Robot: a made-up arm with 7 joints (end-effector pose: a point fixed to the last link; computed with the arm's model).
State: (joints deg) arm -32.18 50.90 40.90 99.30 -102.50 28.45 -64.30
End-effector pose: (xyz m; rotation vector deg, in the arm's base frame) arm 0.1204 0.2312 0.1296 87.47 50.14 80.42
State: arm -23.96 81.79 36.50 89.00 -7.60 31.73 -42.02
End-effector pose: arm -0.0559 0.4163 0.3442 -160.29 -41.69 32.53
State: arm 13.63 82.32 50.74 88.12 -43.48 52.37 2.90
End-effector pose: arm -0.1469 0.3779 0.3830 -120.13 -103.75 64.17
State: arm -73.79 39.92 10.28 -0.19 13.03 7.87 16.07
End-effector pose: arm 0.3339 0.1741 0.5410 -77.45 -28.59 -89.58
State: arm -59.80 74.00 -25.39 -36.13 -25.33 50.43 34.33
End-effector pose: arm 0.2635 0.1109 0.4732 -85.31 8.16 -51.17
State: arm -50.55 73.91 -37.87 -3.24 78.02 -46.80 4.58
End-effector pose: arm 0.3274 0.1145 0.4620 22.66 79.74 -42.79
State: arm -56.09 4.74 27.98 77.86 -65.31 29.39 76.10
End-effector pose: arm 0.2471 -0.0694 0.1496 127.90 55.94 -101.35
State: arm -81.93 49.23 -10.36 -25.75 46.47 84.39 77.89
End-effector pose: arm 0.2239 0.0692 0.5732 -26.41 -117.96 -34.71
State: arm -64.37 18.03 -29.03 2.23 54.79 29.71 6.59
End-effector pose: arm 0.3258 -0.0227 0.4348 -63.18 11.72 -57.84
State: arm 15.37 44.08 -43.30 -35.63 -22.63 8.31 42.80
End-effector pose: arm -0.0168 0.0256 0.1600 -154.15 32.52 -13.83
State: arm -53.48 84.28 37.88 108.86 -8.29 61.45 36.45
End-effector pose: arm 0.0562 0.3508 0.3285 -110.49 -89.53 97.61
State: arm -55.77 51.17 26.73 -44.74 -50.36 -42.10 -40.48
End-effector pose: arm 0.2101 0.1012 0.6121 10.95 45.71 -139.73
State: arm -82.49 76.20 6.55 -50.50 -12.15 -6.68 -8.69
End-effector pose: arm 0.1334 0.0780 0.6844 2.23 24.08 -108.21
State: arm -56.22 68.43 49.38 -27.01 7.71 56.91 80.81
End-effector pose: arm 0.1007 0.2520 0.5815 -25.84 -136.50 -43.98
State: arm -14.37 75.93 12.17 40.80 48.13 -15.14 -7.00
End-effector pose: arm 0.1262 0.4231 0.4576 -51.50 39.25 19.05
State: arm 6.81 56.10 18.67 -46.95 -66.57 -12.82 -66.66
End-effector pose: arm 0.1793 0.1275 0.3343 80.01 -121.73 99.56
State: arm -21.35 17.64 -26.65 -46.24 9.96 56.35 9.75
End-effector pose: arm 0.1700 -0.0076 0.3214 -127.22 36.30 -43.30
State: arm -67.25 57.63 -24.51 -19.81 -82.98 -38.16 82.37
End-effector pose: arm 0.3255 -0.0265 0.4591 121.21 48.28 69.26
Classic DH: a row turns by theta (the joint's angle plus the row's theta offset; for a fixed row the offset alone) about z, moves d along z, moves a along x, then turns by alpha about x. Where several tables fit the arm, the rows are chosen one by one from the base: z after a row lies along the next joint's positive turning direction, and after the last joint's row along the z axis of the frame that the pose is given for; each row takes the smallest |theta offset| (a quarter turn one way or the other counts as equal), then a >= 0, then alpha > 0; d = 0 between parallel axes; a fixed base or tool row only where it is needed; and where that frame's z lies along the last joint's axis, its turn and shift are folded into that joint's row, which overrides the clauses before.
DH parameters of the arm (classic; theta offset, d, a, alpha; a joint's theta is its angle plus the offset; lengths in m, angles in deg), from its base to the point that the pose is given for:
base (fixed): -4.07 0.4772 -0.0064 -74.51
joint 1: -75.12 0.0212 -0.0207 -90
joint 2: 74 -0.0228 0.0229 90
joint 3: 90 -0.2096 0.0182 -90
joint 4: 90 0.0048 0.0249 90
joint 5: 0 0.2063 0.0277 -90
joint 6: -90 0.0272 0.0126 90
joint 7: -65.67 -0.07 -0.0134 -138.07
tool (fixed): -56.47 -0.0176 0 0

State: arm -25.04 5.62 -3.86 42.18 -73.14 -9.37 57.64
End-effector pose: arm 0.1624 -0.0585 0.0774 144.19 83.44 -42.16
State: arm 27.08 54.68 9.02 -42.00 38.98 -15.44 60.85
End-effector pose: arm 0.1124 0.1963 0.3475 -58.16 2.54 -81.56
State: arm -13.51 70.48 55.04 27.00 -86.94 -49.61 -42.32
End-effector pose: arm 0.1622 0.4224 0.4392 -61.08 -16.99 -124.21
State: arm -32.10 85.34 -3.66 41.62 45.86 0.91 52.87
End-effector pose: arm 0.1571 0.4054 0.5095 -12.12 -8.60 -15.36
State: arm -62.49 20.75 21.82 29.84 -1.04 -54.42 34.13
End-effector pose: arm 0.4154 0.1431 0.3372 -85.46 -61.05 -120.97
